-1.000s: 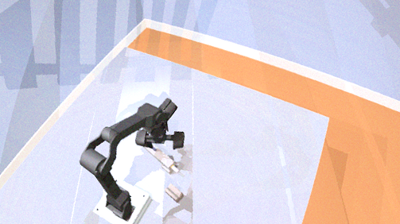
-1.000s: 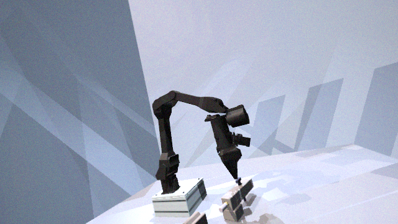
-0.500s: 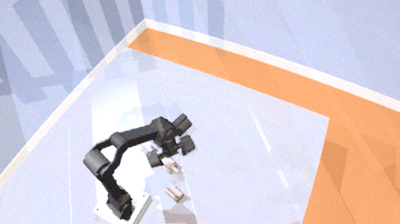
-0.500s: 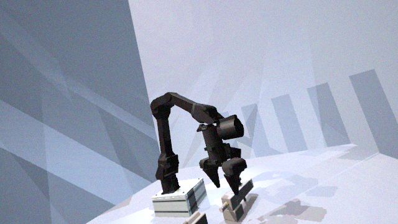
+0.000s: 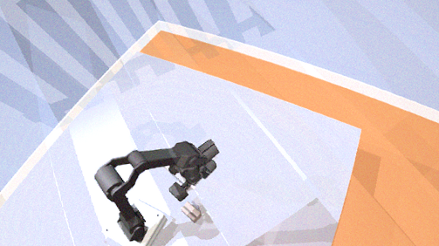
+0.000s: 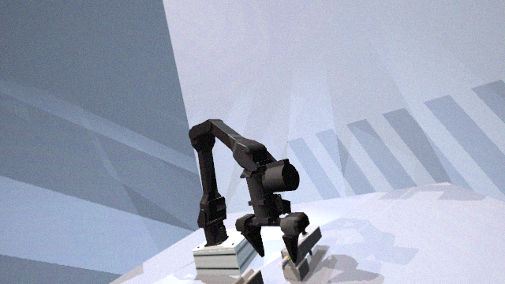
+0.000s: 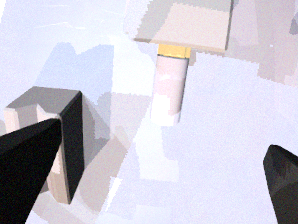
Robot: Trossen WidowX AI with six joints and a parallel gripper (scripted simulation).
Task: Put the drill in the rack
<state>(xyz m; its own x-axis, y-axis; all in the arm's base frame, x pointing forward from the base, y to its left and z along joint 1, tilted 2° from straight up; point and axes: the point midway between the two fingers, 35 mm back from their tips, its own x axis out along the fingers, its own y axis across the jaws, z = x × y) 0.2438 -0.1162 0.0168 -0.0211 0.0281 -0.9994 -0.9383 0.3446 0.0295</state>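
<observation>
Right now the pale drill cylinder is 60 mm to the left of my gripper tip, 20 mm below it and 20 mm ahead of it. Also, from my gripper tip: rack (90 mm behind, 50 mm below, 20 mm to the right); blue key (140 mm to the left, 50 mm ahead, 20 mm below); block (120 mm to the left, 40 mm ahead, 30 mm below).
</observation>
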